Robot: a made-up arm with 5 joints.
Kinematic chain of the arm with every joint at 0, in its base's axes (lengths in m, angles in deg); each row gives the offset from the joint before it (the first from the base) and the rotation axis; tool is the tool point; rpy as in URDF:
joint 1: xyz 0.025 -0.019 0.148 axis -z
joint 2: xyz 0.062 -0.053 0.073 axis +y
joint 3: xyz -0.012 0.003 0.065 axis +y
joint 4: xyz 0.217 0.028 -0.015 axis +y
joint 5: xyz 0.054 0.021 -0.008 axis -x
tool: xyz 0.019 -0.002 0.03 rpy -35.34 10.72 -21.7
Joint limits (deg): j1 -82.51..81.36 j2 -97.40..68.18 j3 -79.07..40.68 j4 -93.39..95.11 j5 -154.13..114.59
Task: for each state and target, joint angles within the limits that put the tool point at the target. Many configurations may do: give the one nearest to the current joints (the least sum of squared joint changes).
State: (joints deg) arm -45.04 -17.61 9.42 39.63 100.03
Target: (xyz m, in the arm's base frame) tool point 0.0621 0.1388 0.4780
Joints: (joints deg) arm -66.48 -52.63 -17.37 39.16 98.83
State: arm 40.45 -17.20 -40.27 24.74 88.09
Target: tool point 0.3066 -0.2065 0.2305
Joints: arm 38.58 9.86 -10.50 32.35 91.27
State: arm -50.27 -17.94 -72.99 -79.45 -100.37
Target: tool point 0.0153 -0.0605 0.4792
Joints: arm -35.49 -32.78 -54.79 -93.39 -60.78
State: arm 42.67 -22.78 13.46 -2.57 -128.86
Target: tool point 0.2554 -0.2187 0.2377
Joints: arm 36.72 -31.06 25.56 13.16 -130.99
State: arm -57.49 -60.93 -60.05 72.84 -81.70
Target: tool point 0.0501 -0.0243 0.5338
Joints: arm -65.46 -43.78 -61.82 57.40 -49.25
